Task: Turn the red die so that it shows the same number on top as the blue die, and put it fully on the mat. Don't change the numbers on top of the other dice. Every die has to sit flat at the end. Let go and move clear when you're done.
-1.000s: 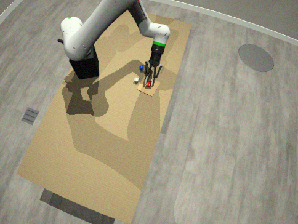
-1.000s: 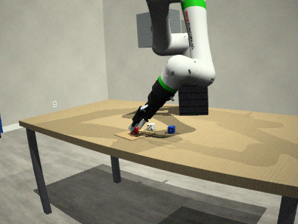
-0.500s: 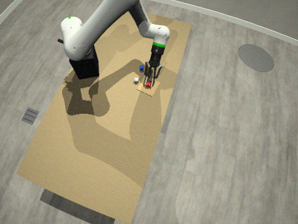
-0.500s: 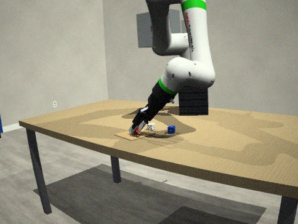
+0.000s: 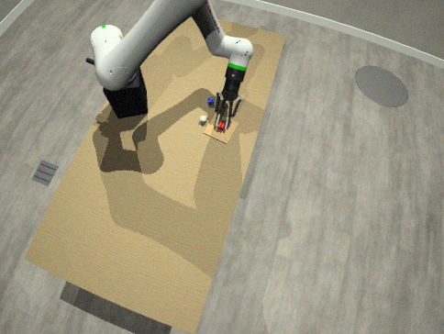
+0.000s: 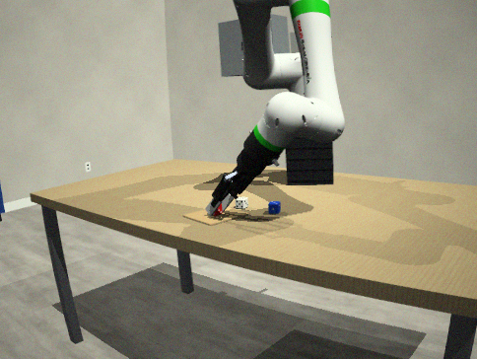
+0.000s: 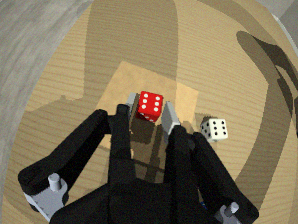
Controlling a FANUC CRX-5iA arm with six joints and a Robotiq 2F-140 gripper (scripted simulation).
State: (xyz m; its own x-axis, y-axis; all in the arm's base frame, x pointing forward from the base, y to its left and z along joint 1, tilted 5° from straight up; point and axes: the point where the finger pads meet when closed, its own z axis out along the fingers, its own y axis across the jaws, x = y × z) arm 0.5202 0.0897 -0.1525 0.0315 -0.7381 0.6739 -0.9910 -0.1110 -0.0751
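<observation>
Now: hand 20 mm to the left of the red die and 20 mm above it. The rest, counted from my hand: blue die (120 mm behind, 100 mm to the left, 20 mm below); then tan mat (20 mm to the right, 40 mm below); then white die (100 mm behind, 20 mm to the right, 20 mm below).
</observation>
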